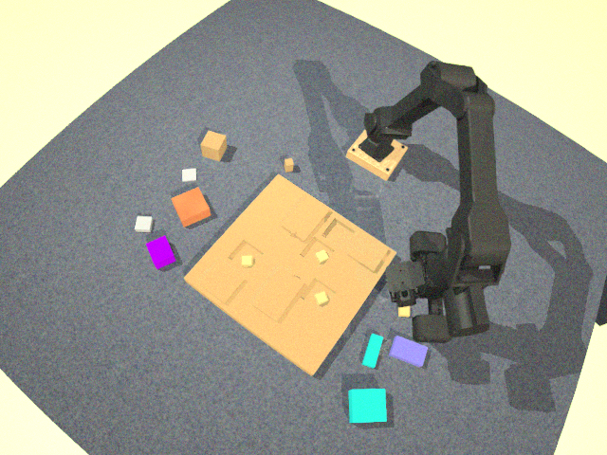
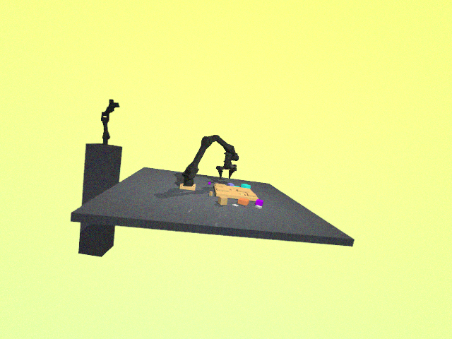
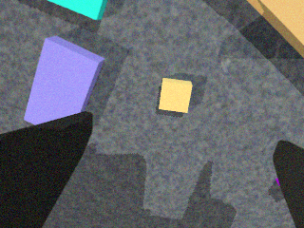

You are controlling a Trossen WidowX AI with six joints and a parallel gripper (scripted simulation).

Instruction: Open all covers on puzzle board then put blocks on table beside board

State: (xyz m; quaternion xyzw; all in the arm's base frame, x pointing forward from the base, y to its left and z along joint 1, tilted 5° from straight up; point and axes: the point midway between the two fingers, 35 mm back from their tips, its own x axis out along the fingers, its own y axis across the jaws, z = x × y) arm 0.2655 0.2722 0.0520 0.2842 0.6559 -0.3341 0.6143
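Now: the lilac block 60 mm to the left of my gripper tip, 60 mm below it and 60 mm ahead of it. From my gripper tip the other things lie so: cyan cube 190 mm ahead, 60 mm to the left, 50 mm below; magenta cube 120 mm behind, 60 mm below, 20 mm to the right; cyan bar 110 mm ahead, 60 mm below.
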